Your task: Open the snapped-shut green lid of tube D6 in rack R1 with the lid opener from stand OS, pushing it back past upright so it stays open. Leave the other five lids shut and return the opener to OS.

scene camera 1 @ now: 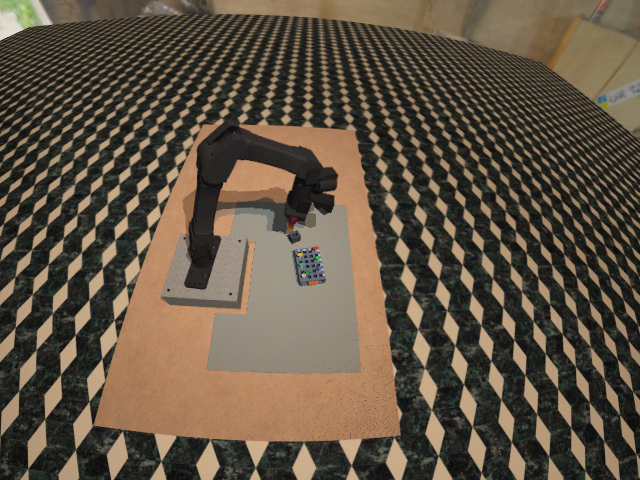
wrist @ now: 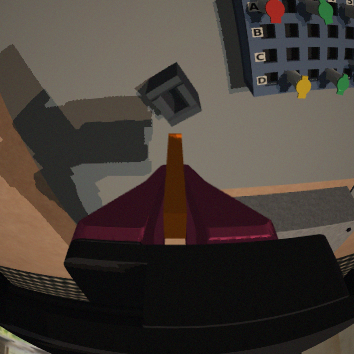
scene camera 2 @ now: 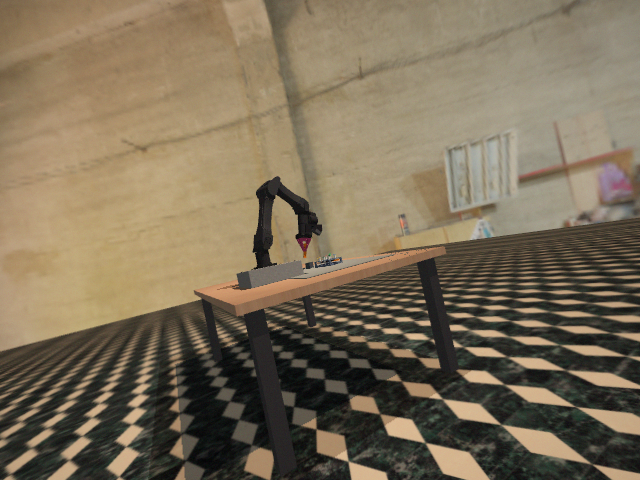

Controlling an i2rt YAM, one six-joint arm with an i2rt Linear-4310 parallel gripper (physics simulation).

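Where they show: gripper, fingertip midpoint: [scene camera 1: 291,223] [wrist: 174,173] [scene camera 2: 304,251]; arm's base at its link origin: [scene camera 1: 203,261] [scene camera 2: 264,267].
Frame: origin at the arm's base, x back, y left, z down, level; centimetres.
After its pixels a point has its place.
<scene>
My gripper [scene camera 1: 295,220] @[x -27.1, y 16.2, z -3.2 cm] [scene camera 2: 304,244] @[x -27.1, y 16.2, z -3.2 cm] [wrist: 174,173] @[x -27.1, y 16.2, z -3.2 cm] is shut on the orange lid opener [wrist: 175,147] @[x -27.6, y 16.2, z -1.5 cm], whose blade sticks out beyond the maroon fingers. It hangs a little above the dark grey stand OS [scene camera 1: 294,235] @[x -28.1, y 16.8, z 4.6 cm] [wrist: 172,94] @[x -27.6, y 16.3, z 5.8 cm], with the blade tip just short of the stand's empty slot in the wrist view. The blue rack R1 [scene camera 1: 309,266] @[x -34.5, y 3.8, z 3.4 cm] [scene camera 2: 328,261] @[x -31.6, y -2.1, z 4.1 cm] [wrist: 298,46] @[x -33.6, y 7.1, z 3.4 cm] lies beyond the stand. In the wrist view I see shut red [wrist: 274,8] @[x -36.2, y 10.3, z 1.5 cm], green [wrist: 325,10] @[x -37.1, y 6.5, z 1.5 cm], yellow [wrist: 303,86] @[x -31.0, y 6.9, z 1.5 cm] and green [wrist: 342,83] @[x -32.0, y 3.3, z 1.5 cm] lids. Column 6 with tube D6 is cut off there, and its lid is too small to judge in the scene views.
The arm's grey base block [scene camera 1: 223,281] @[x -8.3, y -6.4, z -0.1 cm] [scene camera 2: 268,275] @[x 2.2, y -13.5, z 3.2 cm] stands left of the grey mat [scene camera 1: 294,333] @[x -31.6, y -18.5, z 6.3 cm] on the wooden table [scene camera 1: 247,410] @[x -20.8, y -41.6, z 6.7 cm] [scene camera 2: 347,278] @[x -14.7, y -49.8, z 8.2 cm]. An orange tag [scene camera 1: 313,283] @[x -36.3, y -2.0, z 4.1 cm] marks the rack's near end.
</scene>
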